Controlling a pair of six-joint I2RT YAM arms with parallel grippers.
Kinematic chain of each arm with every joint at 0, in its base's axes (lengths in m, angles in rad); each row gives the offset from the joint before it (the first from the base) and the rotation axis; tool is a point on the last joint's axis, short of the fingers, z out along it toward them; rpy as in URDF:
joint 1: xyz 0 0 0.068 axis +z
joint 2: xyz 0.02 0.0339 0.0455 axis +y
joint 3: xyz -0.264 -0.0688 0 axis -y
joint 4: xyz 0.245 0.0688 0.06 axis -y
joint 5: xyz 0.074 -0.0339 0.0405 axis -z
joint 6: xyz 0.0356 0 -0.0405 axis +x
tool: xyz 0 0 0 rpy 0 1.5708 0
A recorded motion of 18 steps. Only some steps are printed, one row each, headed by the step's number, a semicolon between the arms.
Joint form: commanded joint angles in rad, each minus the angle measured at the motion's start. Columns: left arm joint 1, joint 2, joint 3, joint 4, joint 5, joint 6; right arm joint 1, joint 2, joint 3, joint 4, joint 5, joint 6.
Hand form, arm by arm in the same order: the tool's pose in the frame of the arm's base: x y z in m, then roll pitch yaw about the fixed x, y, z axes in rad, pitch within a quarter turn. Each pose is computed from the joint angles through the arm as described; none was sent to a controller.
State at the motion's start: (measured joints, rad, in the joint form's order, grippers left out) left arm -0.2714 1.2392 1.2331 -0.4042 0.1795 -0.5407; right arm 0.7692 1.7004 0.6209 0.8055 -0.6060 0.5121
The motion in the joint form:
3: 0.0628 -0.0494 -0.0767 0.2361 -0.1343 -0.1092; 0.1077 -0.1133 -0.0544 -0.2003 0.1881 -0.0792
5: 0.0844 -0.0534 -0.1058 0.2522 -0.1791 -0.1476; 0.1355 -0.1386 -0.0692 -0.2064 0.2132 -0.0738
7: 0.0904 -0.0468 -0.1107 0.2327 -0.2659 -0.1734; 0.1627 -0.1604 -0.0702 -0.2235 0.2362 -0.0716
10: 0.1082 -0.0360 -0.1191 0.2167 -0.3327 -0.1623; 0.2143 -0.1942 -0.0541 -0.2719 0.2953 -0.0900
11: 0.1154 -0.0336 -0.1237 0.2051 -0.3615 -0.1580; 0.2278 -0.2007 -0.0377 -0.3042 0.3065 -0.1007
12: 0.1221 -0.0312 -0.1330 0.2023 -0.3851 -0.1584; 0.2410 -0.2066 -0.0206 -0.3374 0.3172 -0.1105
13: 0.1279 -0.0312 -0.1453 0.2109 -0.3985 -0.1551; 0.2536 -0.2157 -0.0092 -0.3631 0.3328 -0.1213
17: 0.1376 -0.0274 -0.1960 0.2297 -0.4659 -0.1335; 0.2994 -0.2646 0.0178 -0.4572 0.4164 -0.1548
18: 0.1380 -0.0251 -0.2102 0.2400 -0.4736 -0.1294; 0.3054 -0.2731 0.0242 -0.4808 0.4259 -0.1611
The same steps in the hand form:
3: 0.2697 -0.0587 0.3884 -1.8924 0.8860 -2.0781; 0.1814 0.2407 0.1570 2.1766 0.8662 -2.8981
5: 0.2713 -0.0513 0.3808 -1.8952 0.8560 -2.0070; 0.1726 0.2417 0.1592 2.1813 0.8713 -2.8917
7: 0.2734 -0.0469 0.3754 -1.9375 0.8439 -1.9423; 0.1656 0.2445 0.1631 2.1875 0.8780 -2.8816
10: 0.2767 -0.0401 0.3680 -1.9999 0.8646 -1.9098; 0.1545 0.2517 0.1720 2.2286 0.9087 -2.8454
11: 0.2772 -0.0371 0.3646 -2.0326 0.8732 -1.9012; 0.1523 0.2550 0.1754 2.2525 0.9126 -2.8193
12: 0.2780 -0.0345 0.3604 -2.0566 0.8773 -1.8902; 0.1501 0.2582 0.1788 2.2765 0.9148 -2.7929
13: 0.2784 -0.0324 0.3570 -2.0653 0.8837 -1.8794; 0.1476 0.2603 0.1821 2.2995 0.9228 -2.7720
17: 0.2794 -0.0275 0.3402 -2.1417 0.9180 -1.8726; 0.1370 0.2634 0.1945 2.3982 0.9535 -2.7083
18: 0.2799 -0.0272 0.3356 -2.1554 0.9230 -1.8773; 0.1354 0.2635 0.1965 2.4195 0.9532 -2.6908

